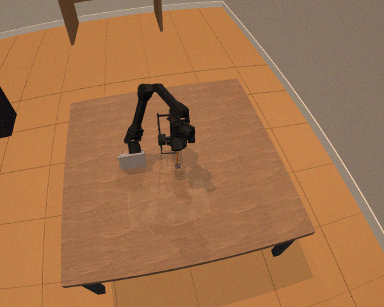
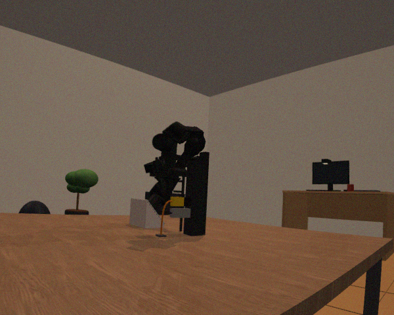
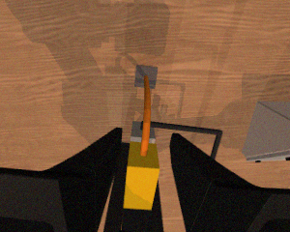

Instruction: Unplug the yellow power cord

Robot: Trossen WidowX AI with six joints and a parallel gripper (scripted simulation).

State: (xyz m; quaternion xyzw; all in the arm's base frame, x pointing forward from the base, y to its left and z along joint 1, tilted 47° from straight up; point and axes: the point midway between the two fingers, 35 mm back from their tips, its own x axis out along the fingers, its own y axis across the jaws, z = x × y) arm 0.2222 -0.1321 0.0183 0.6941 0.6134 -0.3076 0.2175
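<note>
My gripper tip is 1 cm short of the yellow plug, 7 cm to the right of it and 1 cm above it.
</note>
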